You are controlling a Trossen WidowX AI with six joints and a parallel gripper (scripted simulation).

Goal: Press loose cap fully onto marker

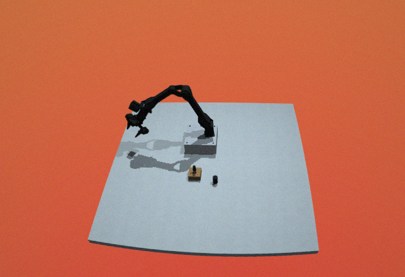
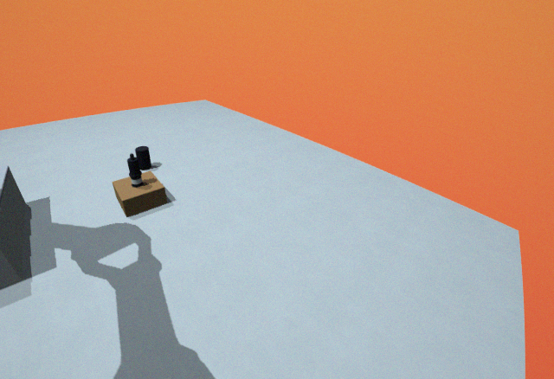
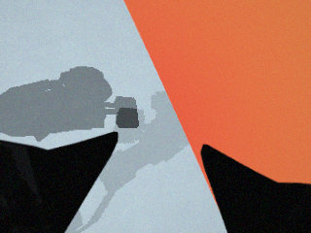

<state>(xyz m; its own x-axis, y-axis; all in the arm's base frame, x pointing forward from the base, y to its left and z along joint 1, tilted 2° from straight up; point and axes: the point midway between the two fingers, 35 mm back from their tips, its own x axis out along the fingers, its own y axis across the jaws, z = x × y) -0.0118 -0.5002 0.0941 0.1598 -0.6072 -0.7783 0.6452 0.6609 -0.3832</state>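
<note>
The dark marker cap is 510 mm to the left of my gripper tip, 370 mm ahead of it and 120 mm below it. The rest, counted from my gripper tip: tan holder block: 400 mm to the left, 290 mm ahead, 130 mm below.
</note>
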